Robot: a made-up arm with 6 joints. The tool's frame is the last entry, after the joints. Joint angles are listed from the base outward.
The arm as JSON. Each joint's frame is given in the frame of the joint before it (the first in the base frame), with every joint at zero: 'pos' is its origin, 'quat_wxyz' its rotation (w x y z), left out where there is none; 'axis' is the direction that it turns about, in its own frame. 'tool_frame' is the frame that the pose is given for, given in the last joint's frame.
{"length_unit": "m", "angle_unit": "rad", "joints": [
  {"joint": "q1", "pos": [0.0, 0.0, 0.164], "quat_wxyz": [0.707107, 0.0, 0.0, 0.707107], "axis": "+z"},
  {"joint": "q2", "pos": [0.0, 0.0, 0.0], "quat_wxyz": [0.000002, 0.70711, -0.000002, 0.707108], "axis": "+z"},
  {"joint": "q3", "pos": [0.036, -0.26, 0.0], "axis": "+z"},
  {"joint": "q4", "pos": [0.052, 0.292, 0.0], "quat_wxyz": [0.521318, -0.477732, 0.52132, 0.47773], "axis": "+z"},
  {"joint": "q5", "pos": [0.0, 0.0, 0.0], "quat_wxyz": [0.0, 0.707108, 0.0, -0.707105], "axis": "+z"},
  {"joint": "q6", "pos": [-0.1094, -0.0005, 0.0], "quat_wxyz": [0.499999, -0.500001, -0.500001, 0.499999], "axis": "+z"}
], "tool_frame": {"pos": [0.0, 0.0, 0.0], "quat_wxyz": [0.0, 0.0, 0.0, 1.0]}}
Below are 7 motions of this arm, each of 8 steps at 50 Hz.
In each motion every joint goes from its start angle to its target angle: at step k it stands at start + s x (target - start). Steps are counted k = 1, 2, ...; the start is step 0. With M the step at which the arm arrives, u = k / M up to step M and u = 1 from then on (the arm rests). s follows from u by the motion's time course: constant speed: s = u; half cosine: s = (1 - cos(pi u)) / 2; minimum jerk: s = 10 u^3 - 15 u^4 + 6 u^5.
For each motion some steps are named. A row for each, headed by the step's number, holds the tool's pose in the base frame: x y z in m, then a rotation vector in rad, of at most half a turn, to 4 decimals.
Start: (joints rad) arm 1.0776 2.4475 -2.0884 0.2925 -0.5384 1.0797
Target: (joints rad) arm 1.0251 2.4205 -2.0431 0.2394 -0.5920 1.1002
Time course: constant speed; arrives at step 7
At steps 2, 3, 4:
2: 0.3144 0.5322 0.2762 0.3545 1.5557 1.8768
3: 0.3177 0.5293 0.2769 0.3533 1.5464 1.8728
4: 0.3211 0.5263 0.2776 0.3520 1.5371 1.8688

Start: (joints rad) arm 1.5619 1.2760 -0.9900 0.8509 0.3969 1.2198
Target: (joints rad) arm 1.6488 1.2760 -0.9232 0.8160 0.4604 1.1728
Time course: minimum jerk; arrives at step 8
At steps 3, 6, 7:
3: -0.0383 0.3437 0.3348 -0.2765 -2.3223 -1.2639
6: -0.0586 0.3344 0.3161 -0.1510 -2.3777 -1.1654
7: -0.0613 0.3329 0.3135 -0.1330 -2.3848 -1.1514

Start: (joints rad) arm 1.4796 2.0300 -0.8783 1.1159 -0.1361 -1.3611
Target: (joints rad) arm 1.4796 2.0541 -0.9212 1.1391 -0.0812 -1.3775
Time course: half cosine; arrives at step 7
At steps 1, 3, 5, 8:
1: 0.0465 0.3697 0.0437 -1.9442 1.7198 0.3087
3: 0.0450 0.3730 0.0432 -1.9528 1.7246 0.3262
5: 0.0431 0.3772 0.0427 -1.9635 1.7301 0.3485
8: 0.0423 0.3790 0.0425 -1.9683 1.7324 0.3586

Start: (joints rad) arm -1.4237 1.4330 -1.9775 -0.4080 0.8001 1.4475
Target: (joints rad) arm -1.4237 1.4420 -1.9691 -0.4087 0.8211 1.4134
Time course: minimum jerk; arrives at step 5
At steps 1, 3, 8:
1: 0.0169 -0.3281 0.6082 1.6928 0.2644 -0.4465
3: 0.0170 -0.3312 0.6033 1.7146 0.2857 -0.4646
8: 0.0170 -0.3328 0.6008 1.7256 0.2967 -0.4736

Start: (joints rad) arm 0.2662 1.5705 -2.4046 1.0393 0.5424 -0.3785
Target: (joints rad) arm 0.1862 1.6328 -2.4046 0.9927 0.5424 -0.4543
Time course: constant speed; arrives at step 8
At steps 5, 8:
5: 0.2788 0.1106 0.7202 -0.2740 1.0675 0.8817
8: 0.2954 0.1041 0.7126 -0.2695 1.0902 0.8139

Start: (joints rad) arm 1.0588 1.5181 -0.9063 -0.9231 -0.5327 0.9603
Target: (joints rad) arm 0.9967 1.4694 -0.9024 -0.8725 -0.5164 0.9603
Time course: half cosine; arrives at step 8
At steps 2, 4, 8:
2: 0.1558 0.3589 0.2845 -1.1303 1.5178 1.1868
4: 0.1636 0.3533 0.2909 -1.0860 1.5224 1.1783
8: 0.1742 0.3449 0.2999 -1.0238 1.5275 1.1661

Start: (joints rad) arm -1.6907 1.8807 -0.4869 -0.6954 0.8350 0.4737
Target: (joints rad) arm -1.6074 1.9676 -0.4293 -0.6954 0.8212 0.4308
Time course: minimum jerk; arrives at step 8
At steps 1, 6, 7, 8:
1: -0.0724 -0.1670 0.0352 -1.7329 -1.7897 -0.0158
6: -0.0581 -0.1436 0.0202 -1.5535 -1.8580 -0.1195
7: -0.0569 -0.1412 0.0189 -1.5354 -1.8637 -0.1294
8: -0.0567 -0.1407 0.0187 -1.5321 -1.8647 -0.1313

